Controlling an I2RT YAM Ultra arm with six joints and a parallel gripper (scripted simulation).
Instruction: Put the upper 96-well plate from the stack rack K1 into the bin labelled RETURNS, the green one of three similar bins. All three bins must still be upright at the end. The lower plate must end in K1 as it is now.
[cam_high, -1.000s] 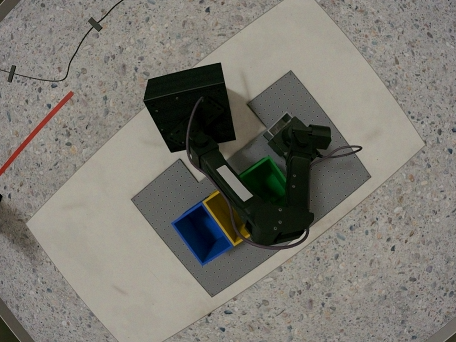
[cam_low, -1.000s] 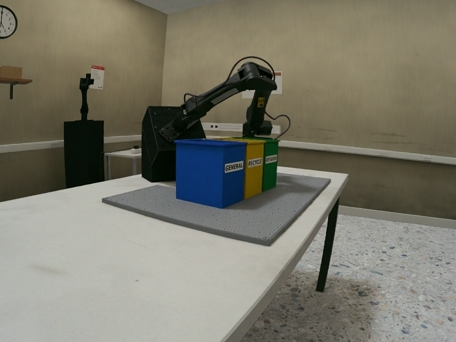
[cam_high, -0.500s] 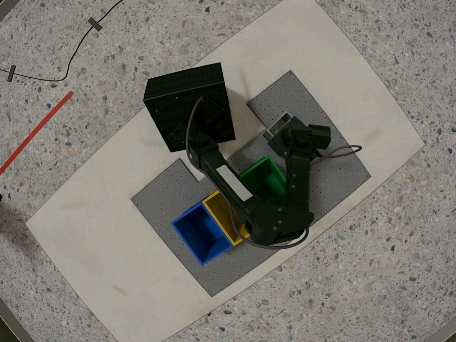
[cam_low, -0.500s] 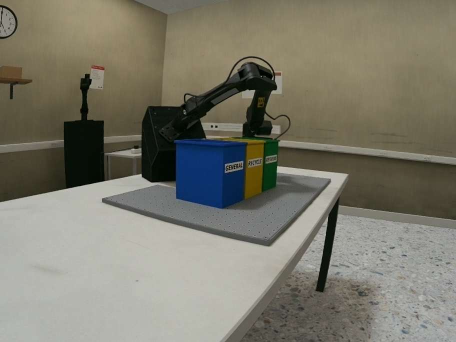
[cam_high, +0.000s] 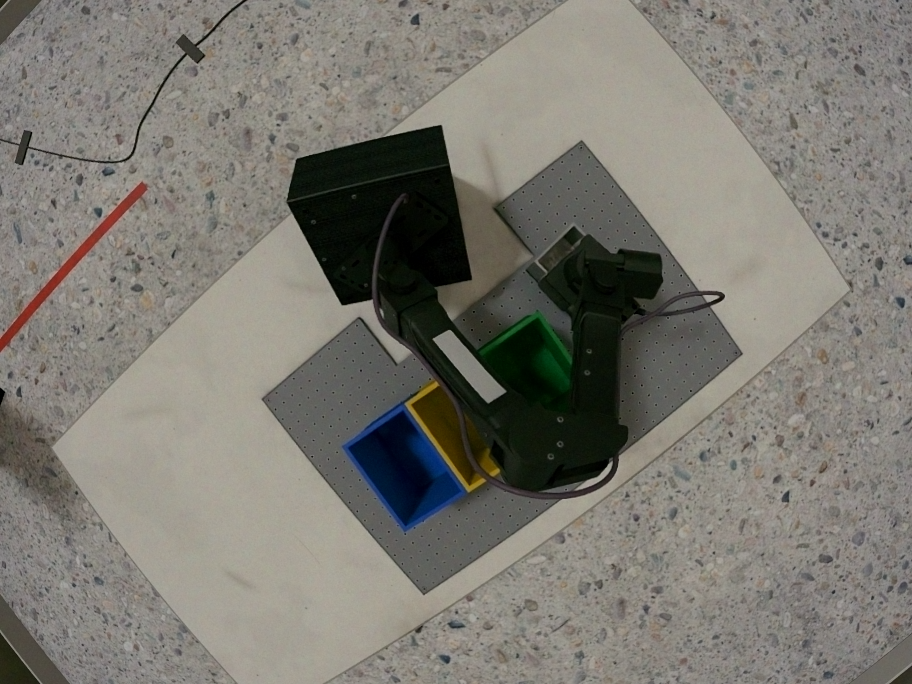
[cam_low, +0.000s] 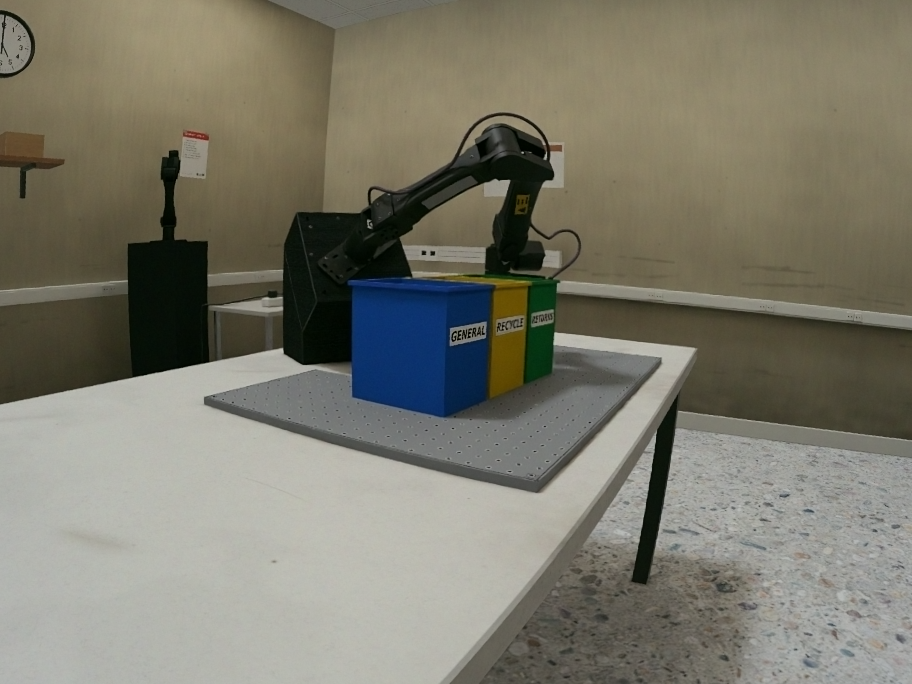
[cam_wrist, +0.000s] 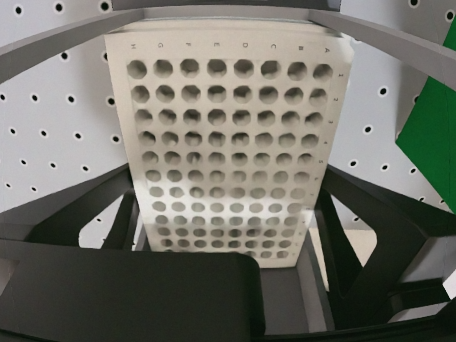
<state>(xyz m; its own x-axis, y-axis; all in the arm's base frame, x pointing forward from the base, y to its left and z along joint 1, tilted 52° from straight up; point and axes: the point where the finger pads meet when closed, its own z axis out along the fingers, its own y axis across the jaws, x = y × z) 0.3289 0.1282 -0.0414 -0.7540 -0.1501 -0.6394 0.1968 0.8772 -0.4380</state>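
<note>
Now: the 96-well plate right at my hand. Also, from my hand: green returns bin 190 mm to the right, 50 mm above, 20 mm ahead; then yellow bin 310 mm to the right, 50 mm above, 30 mm behind; then blue bin 430 mm to the right, 80 mm behind, 50 mm above.
</note>
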